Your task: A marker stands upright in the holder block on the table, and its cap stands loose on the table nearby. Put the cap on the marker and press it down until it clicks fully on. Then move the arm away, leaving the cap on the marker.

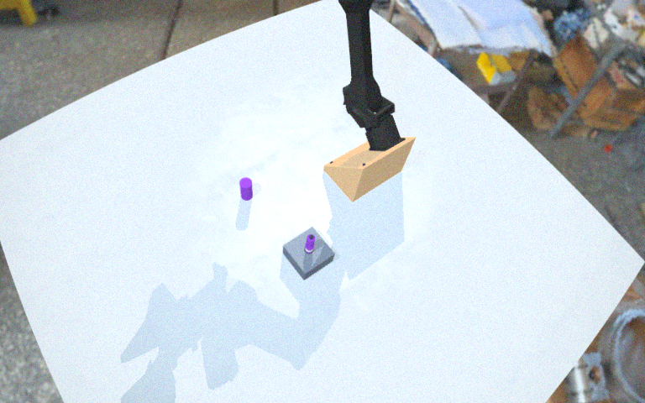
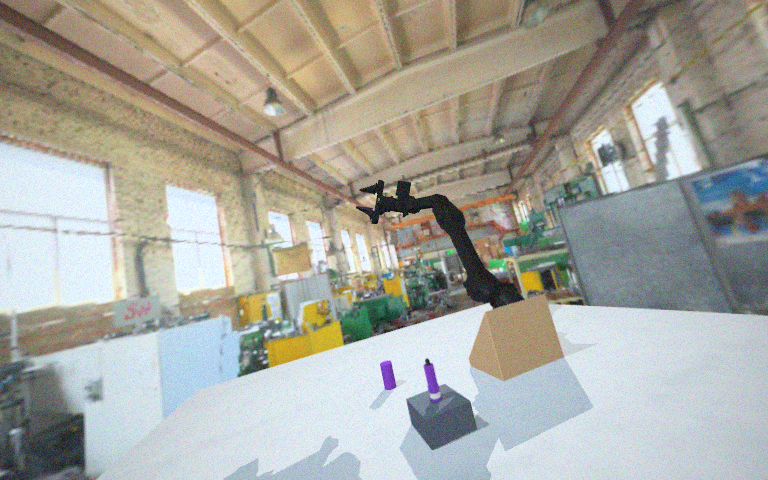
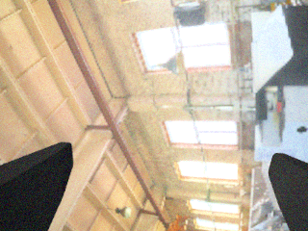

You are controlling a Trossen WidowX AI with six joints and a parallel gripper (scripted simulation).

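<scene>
Right now my gripper tip is 56 cm above the purple cap, 43 cm to the right of it and 11 cm short of it. From my gripper tip the other things lie so: grey holder block: 62 cm to the left, 57 cm below, 8 cm ahead.
</scene>
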